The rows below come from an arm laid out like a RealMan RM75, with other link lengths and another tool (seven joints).
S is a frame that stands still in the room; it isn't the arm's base.
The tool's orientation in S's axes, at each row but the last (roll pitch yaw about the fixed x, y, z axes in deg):
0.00, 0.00, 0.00
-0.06, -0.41, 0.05
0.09, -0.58, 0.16
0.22, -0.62, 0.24
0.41, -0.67, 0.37
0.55, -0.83, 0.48
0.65, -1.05, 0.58
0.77, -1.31, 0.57
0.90, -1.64, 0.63
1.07, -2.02, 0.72
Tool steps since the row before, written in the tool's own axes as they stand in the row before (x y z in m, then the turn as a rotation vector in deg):
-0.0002, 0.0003, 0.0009, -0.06, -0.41, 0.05
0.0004, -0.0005, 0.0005, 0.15, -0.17, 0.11
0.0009, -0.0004, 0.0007, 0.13, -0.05, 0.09
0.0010, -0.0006, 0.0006, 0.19, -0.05, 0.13
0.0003, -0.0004, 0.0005, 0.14, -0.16, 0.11
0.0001, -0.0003, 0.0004, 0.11, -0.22, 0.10
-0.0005, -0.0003, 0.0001, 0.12, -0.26, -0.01
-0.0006, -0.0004, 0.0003, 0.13, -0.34, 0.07
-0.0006, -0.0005, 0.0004, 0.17, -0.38, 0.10
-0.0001, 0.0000, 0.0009, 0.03, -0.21, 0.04
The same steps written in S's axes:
-0.0002, 0.0003, 0.0009, -0.06, -0.41, 0.05
0.0004, -0.0005, 0.0005, 0.15, -0.17, 0.11
0.0009, -0.0004, 0.0007, 0.13, -0.05, 0.09
0.0010, -0.0006, 0.0006, 0.19, -0.05, 0.13
0.0003, -0.0004, 0.0005, 0.14, -0.16, 0.11
0.0001, -0.0003, 0.0004, 0.11, -0.22, 0.10
-0.0005, -0.0003, 0.0001, 0.12, -0.26, -0.01
-0.0006, -0.0004, 0.0003, 0.13, -0.34, 0.07
-0.0006, -0.0005, 0.0004, 0.17, -0.38, 0.10
-0.0001, 0.0000, 0.0009, 0.03, -0.21, 0.04

